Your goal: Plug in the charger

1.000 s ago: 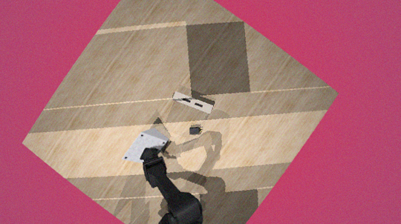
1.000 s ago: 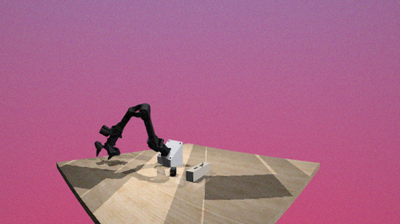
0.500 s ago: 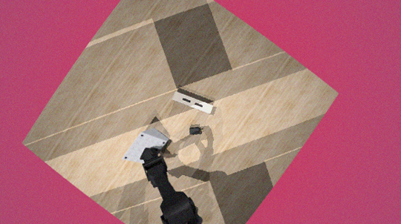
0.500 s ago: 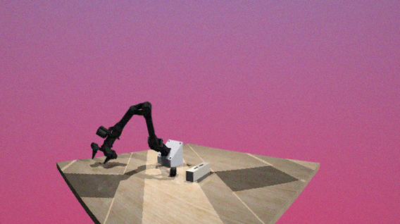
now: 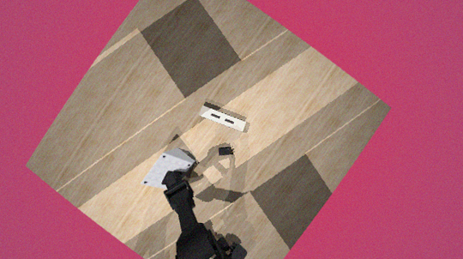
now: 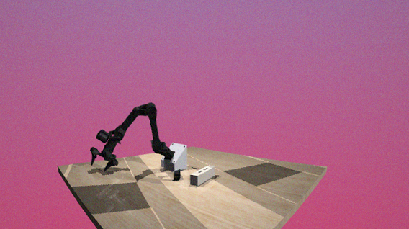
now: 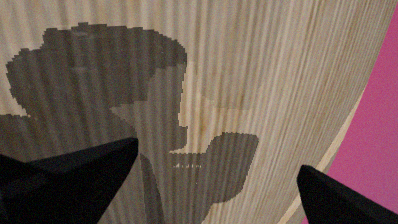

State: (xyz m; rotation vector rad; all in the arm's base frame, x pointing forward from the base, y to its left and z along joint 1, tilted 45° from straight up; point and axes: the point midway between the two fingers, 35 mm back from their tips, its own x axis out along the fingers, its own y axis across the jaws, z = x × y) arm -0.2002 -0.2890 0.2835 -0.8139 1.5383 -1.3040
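Right now the black two-prong charger is 410 mm ahead of my gripper tip, 270 mm to the left of it and 10 mm below it.
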